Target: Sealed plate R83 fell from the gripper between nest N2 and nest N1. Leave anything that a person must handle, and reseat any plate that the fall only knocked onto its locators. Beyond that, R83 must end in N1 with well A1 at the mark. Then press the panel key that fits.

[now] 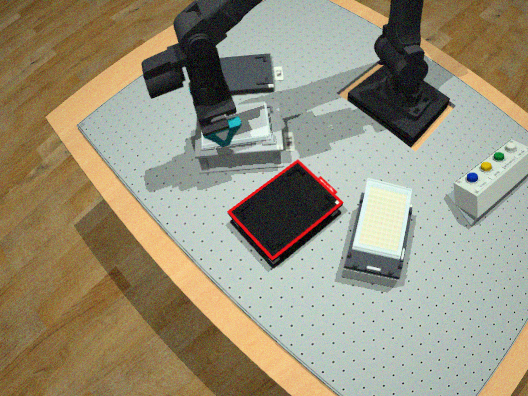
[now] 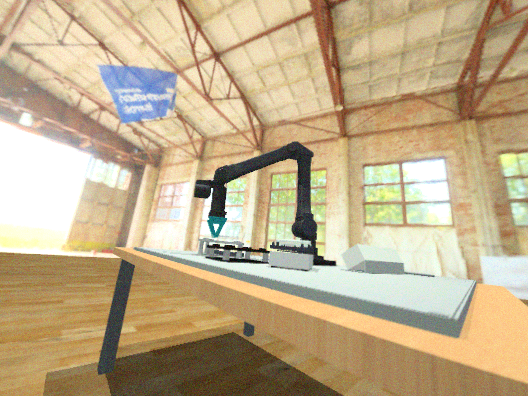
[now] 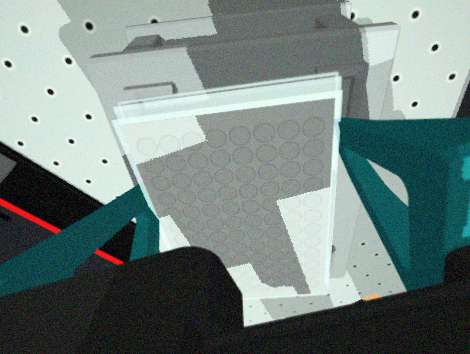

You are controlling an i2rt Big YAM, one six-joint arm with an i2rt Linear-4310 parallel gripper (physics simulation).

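Places are measured from the arm's base along level axes (x ahead, y left, z up), in metres.
Pixels of known places: gripper, fingertip midpoint: point(image 1: 219, 128) point(image 2: 214, 237) point(image 3: 237, 164); arm's base, origin of the base link: point(image 1: 402, 98).
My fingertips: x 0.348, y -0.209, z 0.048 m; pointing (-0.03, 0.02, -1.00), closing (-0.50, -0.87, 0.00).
For each thing: its top centre in the pictures, then the offset to it from my fingertips. Level surfaces: height alone.
- clear sealed plate, middle of its top: point(image 3: 245, 234) point(image 1: 234, 121) point(image 2: 222, 234) dy +0.020, dx -0.021, dz +0.016 m
- light grey nest, middle of its top: point(image 3: 254, 209) point(image 1: 237, 125) point(image 2: 223, 239) dy +0.019, dx -0.028, dz -0.004 m
- black nest with a red rim, middle of its top: point(image 3: 39, 282) point(image 1: 285, 205) point(image 2: 239, 245) dy +0.193, dx +0.037, dz -0.024 m
- plate with pale yellow wells, middle of its top: point(image 1: 385, 214) point(image 2: 294, 238) dy +0.345, dx -0.042, dz +0.012 m
- panel, middle of its top: point(image 1: 502, 164) point(image 2: 372, 246) dy +0.488, dx -0.304, dz +0.014 m
- perforated table top, its level: dz -0.069 m
A clear sealed plate point(image 1: 261, 119) point(image 3: 250, 172) with round wells is between the teal fingers, at the top of a light grey nest point(image 1: 240, 161) point(image 3: 165, 60). My gripper point(image 1: 224, 141) point(image 2: 215, 234) point(image 3: 237, 164) is shut on this plate, one finger on each long side. Whether the plate rests on the nest is hard to tell. A black nest with a red rim point(image 1: 285, 210) lies beside it. A plate with pale yellow wells point(image 1: 382, 215) sits on a dark-topped grey stand point(image 1: 372, 275). The panel point(image 1: 477, 202) point(image 2: 375, 260) has blue, yellow, green and white keys. Plate and nest labels are unreadable.
A dark, flat nest point(image 1: 250, 72) stands behind the light grey nest, partly hidden by the arm. The arm's black base point(image 1: 400, 112) stands at the back right. The perforated table top point(image 1: 320, 310) has a wooden edge point(image 1: 200, 295) close to the nests.
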